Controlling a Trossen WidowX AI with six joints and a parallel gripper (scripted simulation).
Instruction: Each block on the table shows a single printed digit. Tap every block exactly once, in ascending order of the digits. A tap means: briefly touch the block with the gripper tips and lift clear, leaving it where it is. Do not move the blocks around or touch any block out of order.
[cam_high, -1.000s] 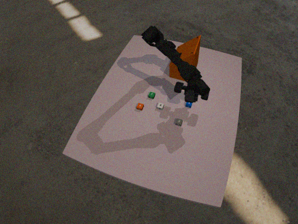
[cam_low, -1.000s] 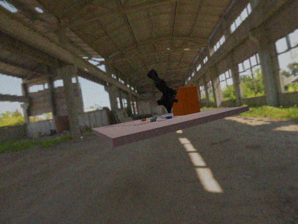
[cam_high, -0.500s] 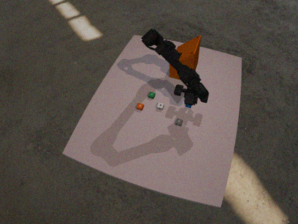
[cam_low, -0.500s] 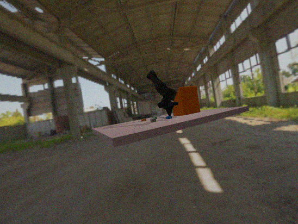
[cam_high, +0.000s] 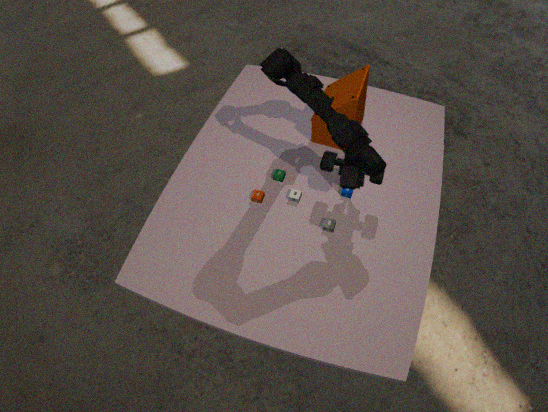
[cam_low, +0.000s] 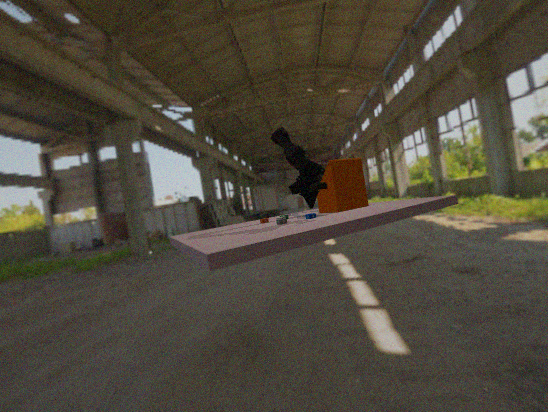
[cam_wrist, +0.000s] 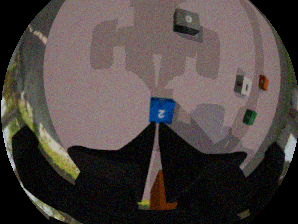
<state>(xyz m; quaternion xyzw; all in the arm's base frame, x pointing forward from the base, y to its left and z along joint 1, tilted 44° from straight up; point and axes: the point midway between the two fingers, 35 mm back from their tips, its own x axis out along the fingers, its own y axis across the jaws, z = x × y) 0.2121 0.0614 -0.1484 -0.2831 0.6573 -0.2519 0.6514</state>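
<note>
My gripper tip is 3 cm above the blue block, 1 cm to the left of it and 1 cm short of it. Also, from my gripper tip: green block (23 cm to the right, 3 cm below, 2 cm ahead); then grey block (14 cm ahead, 3 cm below, 2 cm to the right); then white block (15 cm to the right, 8 cm ahead, 3 cm below).
</note>
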